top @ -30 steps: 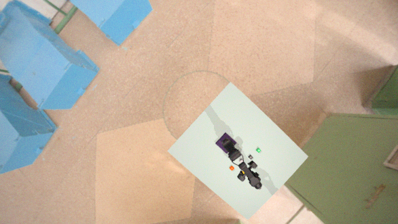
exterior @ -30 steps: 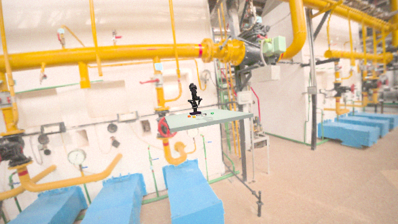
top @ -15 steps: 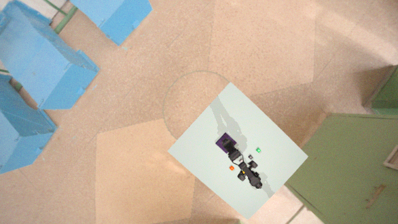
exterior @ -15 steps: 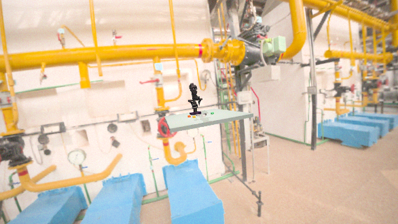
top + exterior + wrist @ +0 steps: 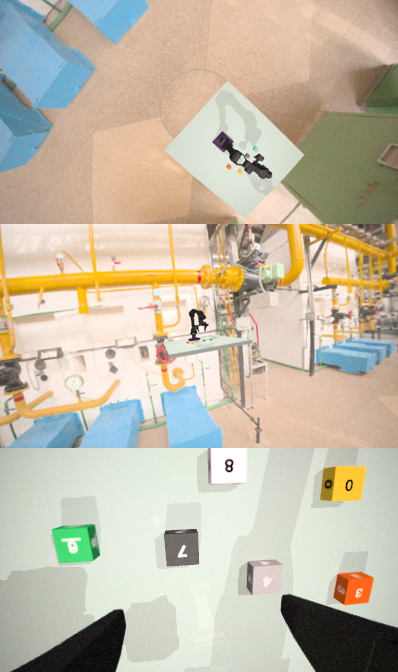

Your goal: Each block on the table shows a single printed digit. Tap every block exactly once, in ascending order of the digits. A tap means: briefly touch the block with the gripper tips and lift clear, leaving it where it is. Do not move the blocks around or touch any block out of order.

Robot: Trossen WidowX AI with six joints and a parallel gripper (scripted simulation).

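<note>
My gripper tip is now 7 cm short of the yellow block, 15 cm to the left of it and 11 cm above it. The rest, counted from my gripper tip: green block: 1 cm ahead, 11 cm to the left, 11 cm below; white block: 8 cm ahead, 3 cm to the right, 11 cm below; dark block: 1 cm to the left, 11 cm below.
</note>
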